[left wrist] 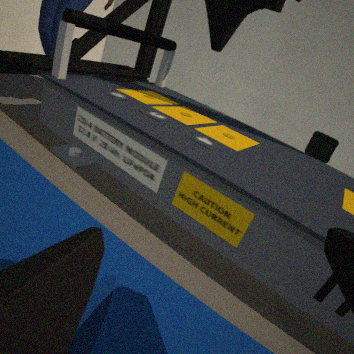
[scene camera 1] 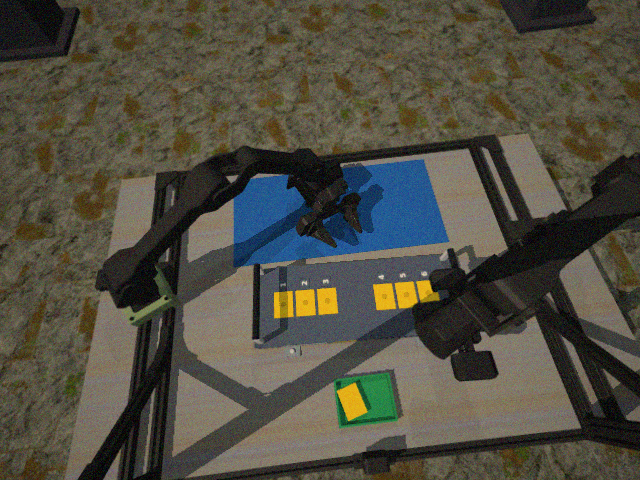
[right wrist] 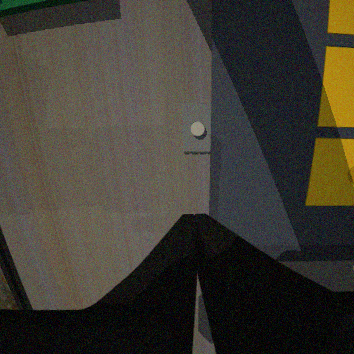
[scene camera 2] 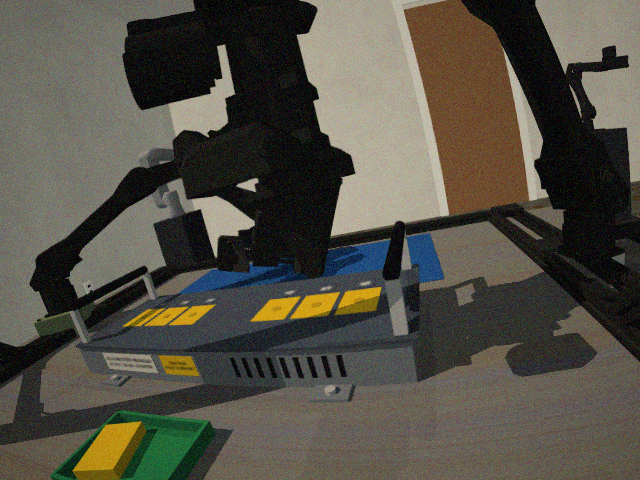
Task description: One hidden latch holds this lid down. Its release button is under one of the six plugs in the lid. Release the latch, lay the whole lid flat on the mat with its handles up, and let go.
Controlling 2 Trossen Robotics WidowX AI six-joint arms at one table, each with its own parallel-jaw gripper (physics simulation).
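Frame: origin at the left arm's base, x ahead, y left, z up, level; millimetres.
Seen in the pictures: left gripper, fingertip midpoint: [left wrist: 215, 239] [scene camera 1: 349, 239] [scene camera 2: 275, 270]; right gripper, fingertip midpoint: [left wrist: 215, 50] [right wrist: 193, 225] [scene camera 2: 316, 276]; left arm's base, origin of the base link: [scene camera 1: 143, 294] [scene camera 2: 63, 309]; right arm's base, origin of the base link: [scene camera 2: 590, 252].
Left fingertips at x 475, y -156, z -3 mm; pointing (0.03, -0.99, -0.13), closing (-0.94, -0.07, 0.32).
Pixels of each thing's top centre, then the offset from my left fingertips to it. "*": a spot on its surface instead. Level surfaces: height alone.
- grey lid, surface spot: [scene camera 2: 232, 330] * 71 mm back, 186 mm right, 1 mm down
- left group, middle of its top: [scene camera 2: 166, 315] [scene camera 1: 305, 302] 174 mm back, 71 mm right, 1 mm down
- right group, middle of its top: [left wrist: 185, 113] [scene camera 2: 315, 304] [scene camera 1: 406, 294] 26 mm ahead, 185 mm right, 1 mm down
- blue mat, its level: 48 mm down
- green tray, middle of its top: [scene camera 2: 129, 449] [scene camera 1: 364, 399] 178 mm back, 305 mm right, 33 mm down
- loose yellow block, middle of its top: [scene camera 2: 108, 444] [scene camera 1: 351, 401] 202 mm back, 292 mm right, 33 mm down
The grey lid [scene camera 1: 356, 310] [scene camera 2: 232, 330] sits level on its battery base, black-barred handles up at both ends. Yellow plugs sit in it in two groups of three: left group [scene camera 1: 305, 302] [scene camera 2: 166, 315], right group [scene camera 1: 405, 294] [scene camera 2: 316, 304]; my right arm partly covers plug 6 in scene camera 1. My left gripper [scene camera 1: 347, 237] [left wrist: 215, 239] is open and empty above the blue mat [scene camera 1: 408, 201] [scene camera 2: 426, 253], behind the lid. My right gripper [scene camera 2: 313, 271] [left wrist: 215, 50] [right wrist: 193, 225] is shut and empty, pointing down above the lid's right front area; its fingertips are hidden in scene camera 1.
A green tray [scene camera 1: 383, 397] [scene camera 2: 178, 457] in front of the base holds a loose yellow block [scene camera 1: 352, 401] [scene camera 2: 109, 449]. Small bolted tabs, one at front left [scene camera 1: 294, 351] and one at front right [scene camera 2: 333, 391] [right wrist: 197, 129], stick out from the base. Black rails edge the table.
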